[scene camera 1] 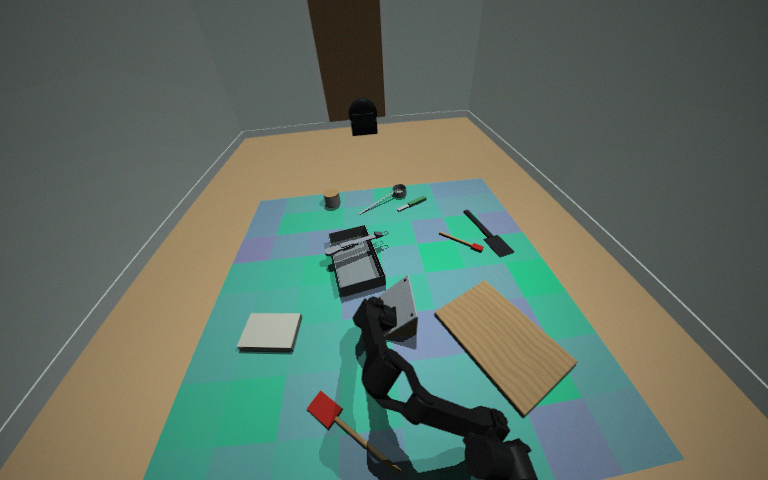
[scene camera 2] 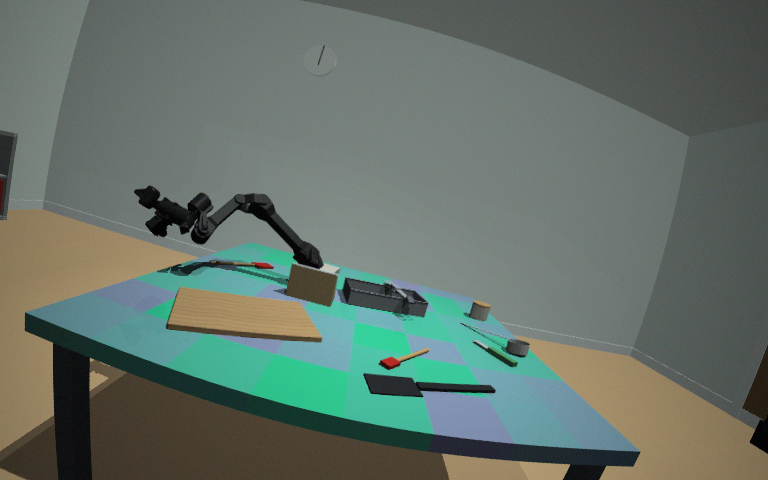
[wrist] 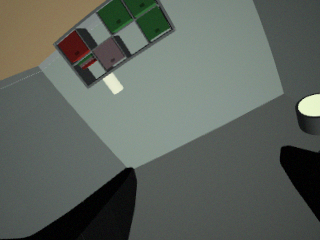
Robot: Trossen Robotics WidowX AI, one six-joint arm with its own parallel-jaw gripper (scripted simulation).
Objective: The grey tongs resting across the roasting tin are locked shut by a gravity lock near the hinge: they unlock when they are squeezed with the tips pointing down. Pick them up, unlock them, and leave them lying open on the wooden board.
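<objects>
Wooden board [scene camera 2: 195, 310] and [scene camera 1: 544, 362]: same spot. Roasting tin [scene camera 2: 360, 293] and [scene camera 1: 382, 270]: one spot, the same.
</objects>
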